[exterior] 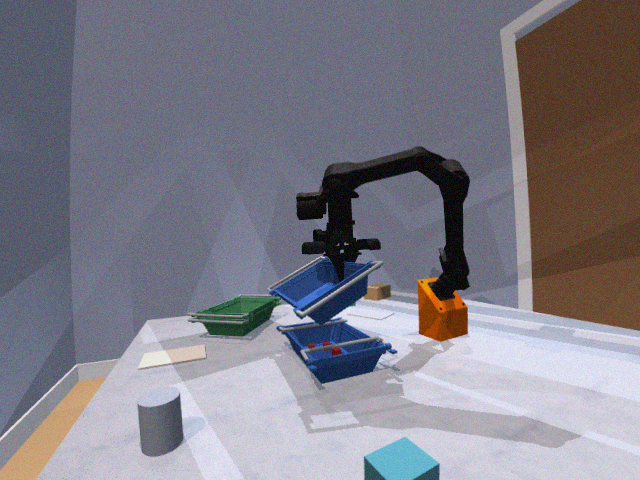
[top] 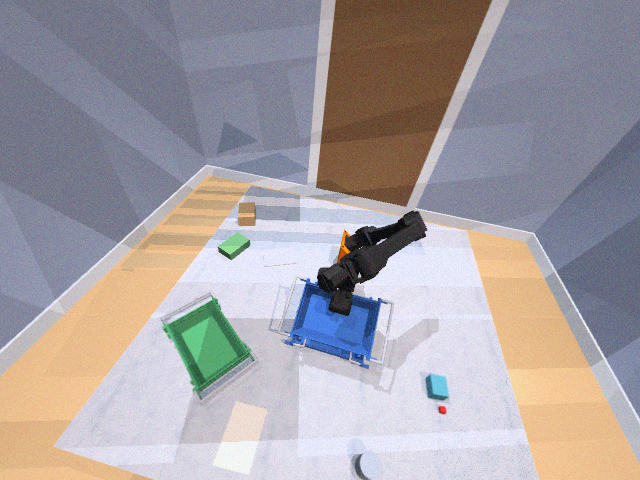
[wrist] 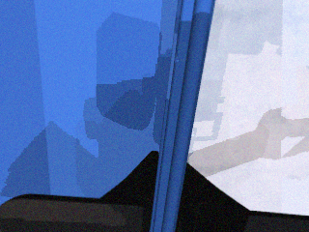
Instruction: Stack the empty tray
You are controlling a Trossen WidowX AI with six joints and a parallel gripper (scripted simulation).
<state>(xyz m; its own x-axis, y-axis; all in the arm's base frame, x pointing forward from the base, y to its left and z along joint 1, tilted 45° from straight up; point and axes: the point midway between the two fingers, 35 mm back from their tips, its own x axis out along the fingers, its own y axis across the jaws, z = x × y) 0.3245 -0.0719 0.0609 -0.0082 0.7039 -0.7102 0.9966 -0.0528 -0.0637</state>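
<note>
Right now my gripper tip is 70 mm short of the blue tray and 10 mm to the left of it. Round my gripper tip: teal block: 150 mm ahead, 360 mm to the left, 160 mm below; then grey cylinder: 390 mm ahead, 140 mm to the left, 150 mm below; then red block: 210 mm ahead, 380 mm to the left, 170 mm below.
</note>
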